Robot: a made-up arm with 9 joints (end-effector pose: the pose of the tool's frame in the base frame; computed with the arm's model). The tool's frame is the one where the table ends.
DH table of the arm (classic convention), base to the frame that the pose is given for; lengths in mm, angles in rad. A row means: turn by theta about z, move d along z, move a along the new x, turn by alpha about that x. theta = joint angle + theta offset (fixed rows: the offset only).
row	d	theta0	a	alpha
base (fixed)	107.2	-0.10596	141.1	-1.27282
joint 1	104.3	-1.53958	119.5	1.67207
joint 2	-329	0.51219	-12	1.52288
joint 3	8.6	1.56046	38.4	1.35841
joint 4	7.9	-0.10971	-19.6	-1.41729
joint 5	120.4	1.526	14.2	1.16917
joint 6	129	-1.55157	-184.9	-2.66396
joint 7	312.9	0.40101	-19.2	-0.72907
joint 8	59.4	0.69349	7.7	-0.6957
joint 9	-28.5	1.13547	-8.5	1.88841
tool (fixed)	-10	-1.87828	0	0
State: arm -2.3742 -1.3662 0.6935 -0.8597 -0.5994 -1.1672 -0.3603 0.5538 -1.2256
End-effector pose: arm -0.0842 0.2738 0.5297 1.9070 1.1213 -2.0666
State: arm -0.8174 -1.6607 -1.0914 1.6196 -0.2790 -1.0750 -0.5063 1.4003 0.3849
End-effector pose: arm 0.1154 0.2251 0.4191 -1.0183 0.6831 -0.8782
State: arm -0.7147 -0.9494 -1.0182 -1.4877 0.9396 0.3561 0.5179 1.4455 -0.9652
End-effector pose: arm 0.1682 -0.3886 0.4498 0.3083 0.6227 1.3172
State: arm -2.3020 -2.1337 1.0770 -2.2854 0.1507 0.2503 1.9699 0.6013 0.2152
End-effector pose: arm -0.0032 0.5246 0.2473 -2.8437 1.0896 0.0053
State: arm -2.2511 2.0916 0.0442 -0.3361 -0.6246 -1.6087 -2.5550 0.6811 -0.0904
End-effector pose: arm -0.2570 -0.0645 0.2146 -0.1489 1.4754 -0.5867
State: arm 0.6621 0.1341 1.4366 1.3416 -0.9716 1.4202 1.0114 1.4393 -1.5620
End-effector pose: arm 0.6025 0.3868 0.1868 1.7476 -2.0395 -1.0560
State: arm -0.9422 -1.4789 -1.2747 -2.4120 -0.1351 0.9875 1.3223 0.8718 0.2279
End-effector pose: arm 0.0000 -0.3408 0.5206 0.3278 0.6950 0.2511
